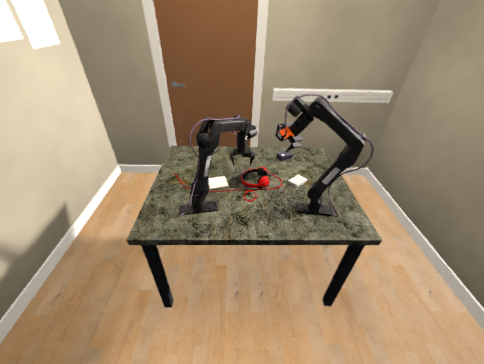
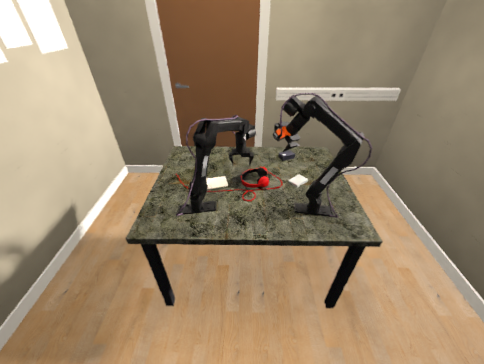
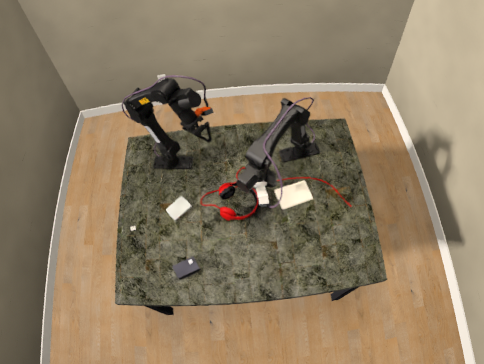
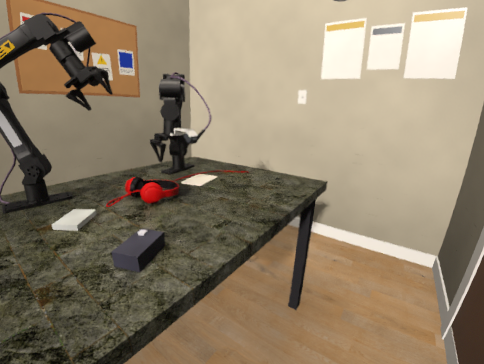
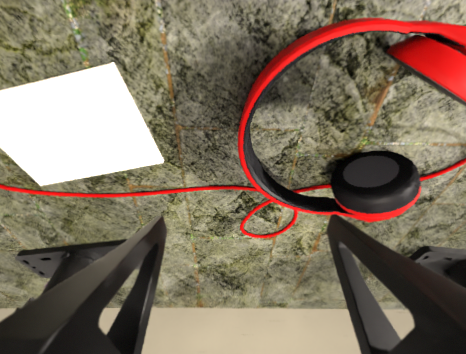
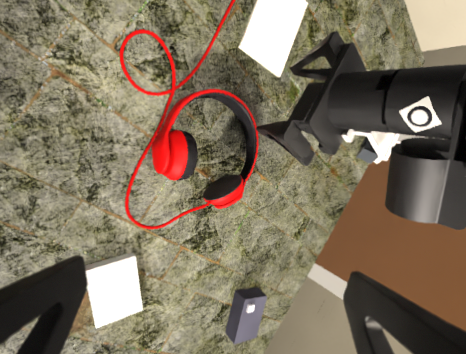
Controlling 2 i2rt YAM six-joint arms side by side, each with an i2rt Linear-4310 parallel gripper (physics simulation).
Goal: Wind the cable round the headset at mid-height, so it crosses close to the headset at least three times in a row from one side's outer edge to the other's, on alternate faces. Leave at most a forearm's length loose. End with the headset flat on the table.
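Places are measured from the left arm's base along level axes (x ahead, y left, z up), in metres.
Pixels of known places: left gripper, fingertip midpoint: (image 1: 241, 166) (image 2: 241, 166) (image 4: 170, 160) (image 5: 246, 222) (image 6: 275, 100); right gripper, fingertip midpoint: (image 1: 280, 144) (image 2: 278, 143) (image 3: 205, 138) (image 4: 100, 102) (image 6: 219, 277); left arm's base, link origin: (image 1: 199, 208) (image 2: 197, 208) (image 3: 299, 152) (image 4: 178, 169) (image 5: 89, 256); right arm's base, link origin: (image 1: 313, 209) (image 2: 313, 210) (image 3: 172, 163) (image 4: 39, 202) (image 5: 463, 262).
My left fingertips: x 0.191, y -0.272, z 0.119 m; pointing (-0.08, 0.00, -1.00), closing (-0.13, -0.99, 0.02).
Observation:
For each thing: its middle in the pictures, then the offset to it from my left fingertips.
- black headset, body centre: (image 5: 335, 138) (image 6: 214, 145) (image 4: 154, 188) (image 3: 238, 200) (image 2: 254, 177) (image 1: 254, 177) 0.010 m back, 0.082 m right, 0.090 m down
- cream pad, body centre: (image 5: 70, 134) (image 6: 275, 23) (image 3: 293, 194) (image 4: 200, 179) (image 1: 214, 182) (image 2: 214, 182) 0.018 m ahead, 0.166 m left, 0.116 m down
- white block, body centre: (image 6: 114, 289) (image 4: 75, 219) (image 3: 178, 208) (image 2: 298, 180) (image 1: 297, 180) 0.056 m back, 0.349 m right, 0.111 m down
- dark box, body centre: (image 4: 140, 247) (image 6: 246, 315) (image 3: 186, 268) (image 2: 286, 155) (image 1: 285, 155) 0.230 m ahead, 0.371 m right, 0.098 m down
- tiny white cube, body centre: (image 3: 133, 228) 0.015 m back, 0.586 m right, 0.118 m down
The red and black headset (image 1: 264, 181) (image 3: 227, 214) (image 4: 151, 192) (image 6: 172, 155) lies on the table. Its thin red cable (image 1: 225, 190) (image 3: 320, 178) (image 5: 125, 194) (image 6: 128, 200) leaves one ear cup, curves past the open end, runs by the other cup and passes at the headband's edge, where it makes a small loop. Its free end stretches left. My left gripper (image 1: 242, 162) (image 4: 158, 150) (image 5: 246, 222) (image 6: 275, 100) is open and empty above the table near the headband. My right gripper (image 4: 100, 101) (image 6: 219, 277) is open and empty, raised high at the right.
A cream pad (image 3: 294, 195) (image 5: 80, 125) lies left of the headset, partly beside the cable. A white block (image 3: 178, 208) (image 4: 75, 220) lies to the right. A dark box (image 3: 186, 269) (image 4: 139, 250) stands near the far edge. A tiny white cube (image 3: 133, 228) lies near the right edge.

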